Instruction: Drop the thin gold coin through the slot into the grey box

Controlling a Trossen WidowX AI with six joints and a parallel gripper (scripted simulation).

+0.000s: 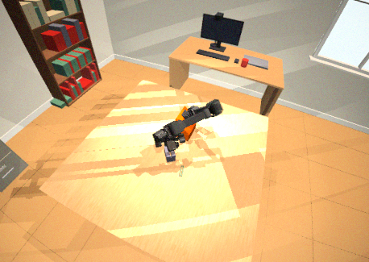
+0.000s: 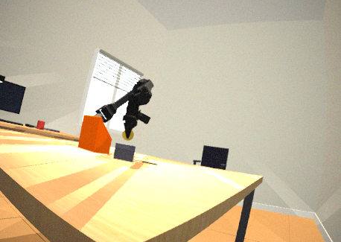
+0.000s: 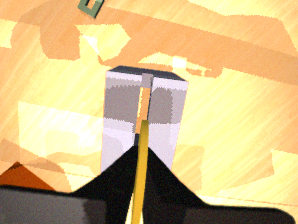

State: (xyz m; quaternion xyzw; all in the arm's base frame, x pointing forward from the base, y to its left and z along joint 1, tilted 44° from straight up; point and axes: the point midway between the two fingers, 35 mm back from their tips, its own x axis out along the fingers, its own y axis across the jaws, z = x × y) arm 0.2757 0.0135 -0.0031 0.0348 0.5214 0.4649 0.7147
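The gold coin is 20 mm above my gripper tip.
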